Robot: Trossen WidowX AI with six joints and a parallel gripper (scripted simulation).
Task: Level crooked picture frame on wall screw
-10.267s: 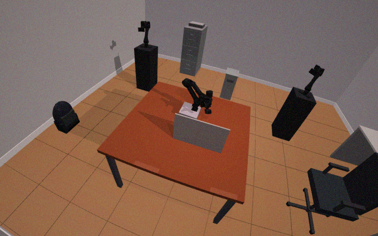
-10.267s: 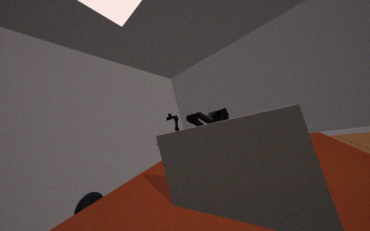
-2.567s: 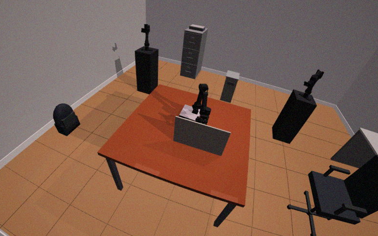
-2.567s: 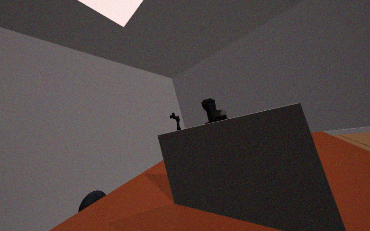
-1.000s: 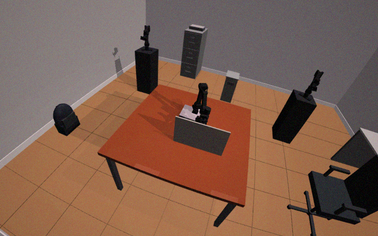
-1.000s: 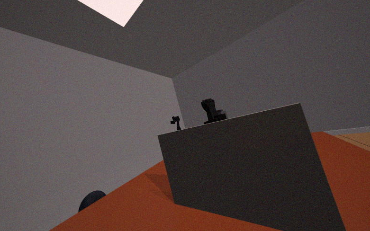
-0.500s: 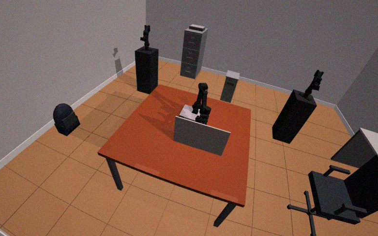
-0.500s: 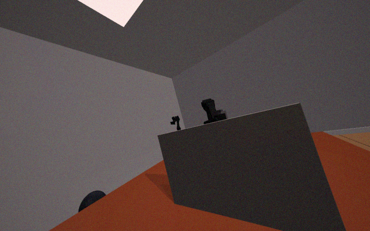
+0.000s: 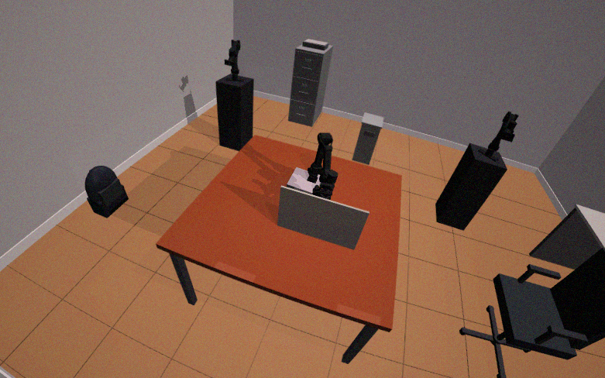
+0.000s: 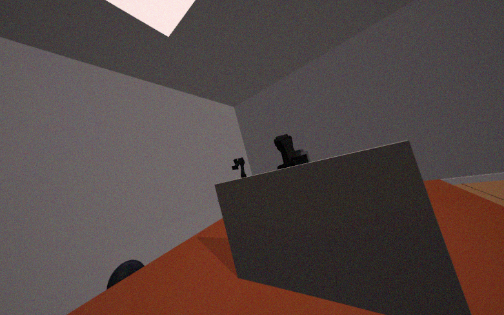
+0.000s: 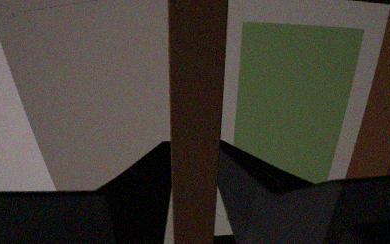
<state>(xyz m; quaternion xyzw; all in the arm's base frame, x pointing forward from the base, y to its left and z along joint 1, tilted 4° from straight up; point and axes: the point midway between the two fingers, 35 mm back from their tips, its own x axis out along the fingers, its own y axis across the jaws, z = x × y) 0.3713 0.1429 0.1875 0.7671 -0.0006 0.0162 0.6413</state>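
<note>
Right now the brown picture frame is 5 cm below my gripper tip. Round my gripper tip: grey wall panel: 2 cm ahead, 1 cm to the left, 7 cm below.
</note>
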